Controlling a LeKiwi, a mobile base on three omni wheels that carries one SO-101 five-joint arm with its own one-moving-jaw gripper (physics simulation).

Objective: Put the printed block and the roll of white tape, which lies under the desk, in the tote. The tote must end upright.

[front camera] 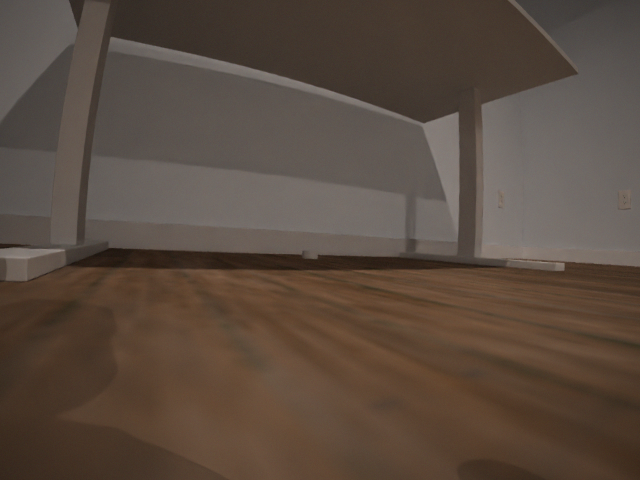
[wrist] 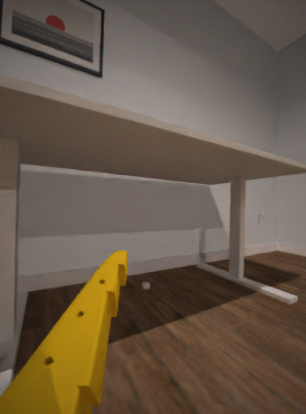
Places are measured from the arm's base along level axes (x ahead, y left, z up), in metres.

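Pixels of known places: end effector, tool point: point(wrist: 126, 263).
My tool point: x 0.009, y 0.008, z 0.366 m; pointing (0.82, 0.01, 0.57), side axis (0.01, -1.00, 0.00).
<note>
Ahead of a thing's pixels: the offset from my tool point to its top centre. "spot": to the spot under its first point. Level surfaces: height alone.
The roll of white tape {1.062 m ahead, 0.017 m right, 0.432 m down} point(front camera: 310, 254) point(wrist: 145, 285) is a small pale thing on the floor under the desk {0.239 m up} point(front camera: 289, 46) point(wrist: 125, 142), in the desk's shadow near the back wall. In the wrist view it shows a little right of the tip of my gripper's notched yellow jaw and beyond it. My gripper is open and empty; one jaw shows and the moving jaw is out of the picture. The printed block and the tote do not show in either view.
The desk's left leg {spot: 0.573 m ahead, 0.447 m left, 0.209 m down} point(front camera: 77, 129) point(wrist: 8, 250) has a foot {spot: 0.326 m ahead, 0.282 m left, 0.438 m down} point(front camera: 31, 263) reaching forward at the left. The right leg {spot: 1.163 m ahead, 0.611 m right, 0.120 m down} point(front camera: 469, 175) point(wrist: 237, 230) stands on a long foot {spot: 0.912 m ahead, 0.726 m right, 0.442 m down} point(front camera: 535, 265) point(wrist: 272, 291). A baseboard point(front camera: 206, 235) runs along the wall behind.
</note>
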